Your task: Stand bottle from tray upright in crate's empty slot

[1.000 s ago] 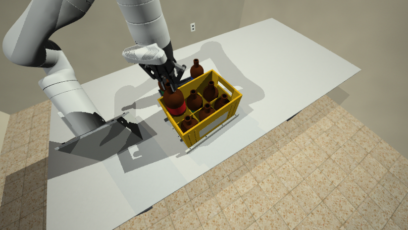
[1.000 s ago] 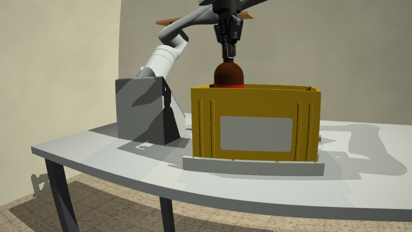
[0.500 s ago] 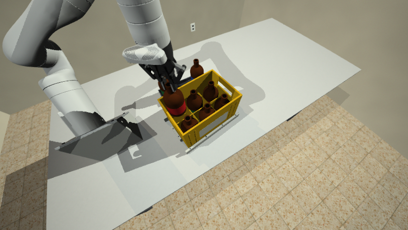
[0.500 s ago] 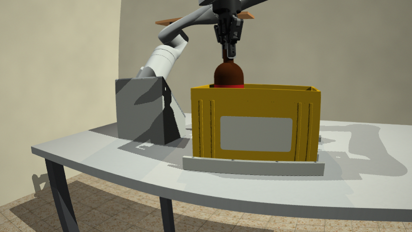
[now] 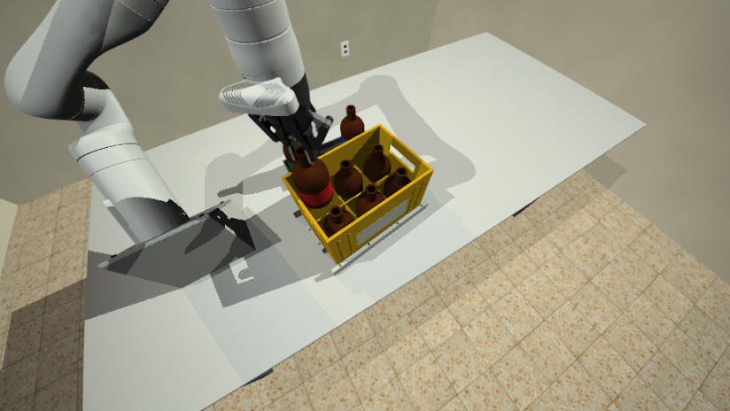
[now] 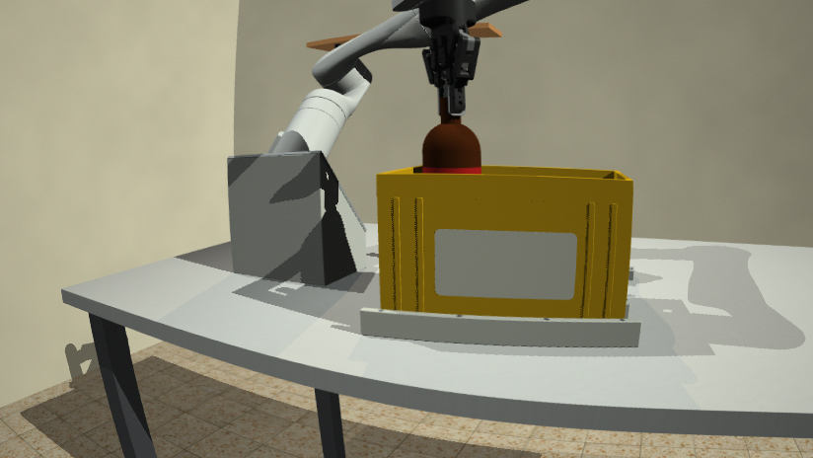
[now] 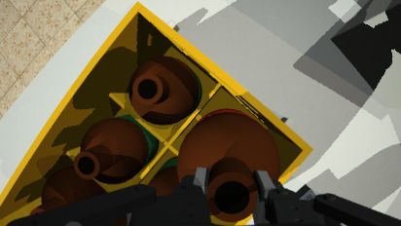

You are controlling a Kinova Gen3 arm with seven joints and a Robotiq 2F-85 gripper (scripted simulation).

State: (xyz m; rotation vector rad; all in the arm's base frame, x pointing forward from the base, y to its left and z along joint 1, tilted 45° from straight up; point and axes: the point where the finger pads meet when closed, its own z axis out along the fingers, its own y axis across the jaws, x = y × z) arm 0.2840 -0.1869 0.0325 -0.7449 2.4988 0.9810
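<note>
My gripper is now 8 cm short of the yellow crate, 5 cm to the left of it and 18 cm above it. Also, from my hand: tray (13 cm ahead, 17 cm to the left, 25 cm below).
</note>
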